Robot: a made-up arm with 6 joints.
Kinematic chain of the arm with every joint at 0, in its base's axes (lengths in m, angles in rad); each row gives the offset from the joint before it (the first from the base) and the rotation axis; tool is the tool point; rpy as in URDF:
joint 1: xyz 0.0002 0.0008 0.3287 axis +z
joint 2: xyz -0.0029 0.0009 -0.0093 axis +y
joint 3: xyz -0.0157 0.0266 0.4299 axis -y
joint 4: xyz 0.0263 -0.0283 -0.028 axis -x
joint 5: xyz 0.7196 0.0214 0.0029 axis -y
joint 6: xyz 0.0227 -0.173 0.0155 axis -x
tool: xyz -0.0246 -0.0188 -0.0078 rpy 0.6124 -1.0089 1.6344
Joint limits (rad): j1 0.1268..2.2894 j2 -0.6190..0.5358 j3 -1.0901..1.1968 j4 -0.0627..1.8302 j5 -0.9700..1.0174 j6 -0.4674..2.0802
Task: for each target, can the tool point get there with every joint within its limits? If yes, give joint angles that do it. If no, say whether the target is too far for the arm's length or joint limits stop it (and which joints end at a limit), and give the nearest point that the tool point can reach.
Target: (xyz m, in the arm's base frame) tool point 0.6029 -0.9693 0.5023
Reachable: no: joint limits stop it (at a limit: joint 1, joint 4) | nearest point 0.4935 -0.1113 0.5023 | short by 0.865 m
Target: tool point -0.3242 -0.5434 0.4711
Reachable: no: joint limits stop it (at a limit: joint 1, joint 2, joint 3, joint 4, joint 5) | nearest point 0.1580 -0.1527 -0.0267 | short by 0.796 m
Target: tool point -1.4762 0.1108 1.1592
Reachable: no: too far | nearest point -0.5823 -0.0271 1.3539 | short by 0.925 m
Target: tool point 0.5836 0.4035 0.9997
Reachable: yes | joints 0.5739 0.0322 0.1784 1.5913 0.1139 0.4246
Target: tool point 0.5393 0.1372 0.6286
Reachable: yes | joints 0.5124 -0.4662 -0.6455 0.4785 -0.2119 0.3342
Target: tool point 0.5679 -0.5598 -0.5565
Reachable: no: joint limits stop it (at a limit: joint 1, joint 2, joint 4, joint 5) | nearest point 0.3945 -0.1185 -0.0526 | short by 0.692 m
